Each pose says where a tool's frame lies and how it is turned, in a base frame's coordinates. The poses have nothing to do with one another.
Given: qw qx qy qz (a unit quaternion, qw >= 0); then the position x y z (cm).
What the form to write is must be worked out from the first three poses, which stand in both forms.
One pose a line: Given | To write
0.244, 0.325, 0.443, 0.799, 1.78, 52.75, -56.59 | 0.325, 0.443, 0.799, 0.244, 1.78, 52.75, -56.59
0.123, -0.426, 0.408, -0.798, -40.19, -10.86, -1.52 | -0.426, 0.408, -0.798, 0.123, -40.19, -10.86, -1.52
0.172, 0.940, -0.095, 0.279, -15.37, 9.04, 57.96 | 0.940, -0.095, 0.279, 0.172, -15.37, 9.04, 57.96
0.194, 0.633, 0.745, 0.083, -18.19, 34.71, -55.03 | 0.633, 0.745, 0.083, 0.194, -18.19, 34.71, -55.03
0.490, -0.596, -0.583, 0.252, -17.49, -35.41, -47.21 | -0.596, -0.583, 0.252, 0.490, -17.49, -35.41, -47.21
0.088, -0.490, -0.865, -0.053, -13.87, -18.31, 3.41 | -0.490, -0.865, -0.053, 0.088, -13.87, -18.31, 3.41
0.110, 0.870, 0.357, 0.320, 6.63, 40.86, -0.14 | 0.870, 0.357, 0.320, 0.110, 6.63, 40.86, -0.14
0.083, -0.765, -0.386, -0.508, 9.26, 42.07, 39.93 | -0.765, -0.386, -0.508, 0.083, 9.26, 42.07, 39.93
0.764, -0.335, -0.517, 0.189, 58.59, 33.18, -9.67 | -0.335, -0.517, 0.189, 0.764, 58.59, 33.18, -9.67
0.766, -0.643, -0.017, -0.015, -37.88, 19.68, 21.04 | -0.643, -0.017, -0.015, 0.766, -37.88, 19.68, 21.04
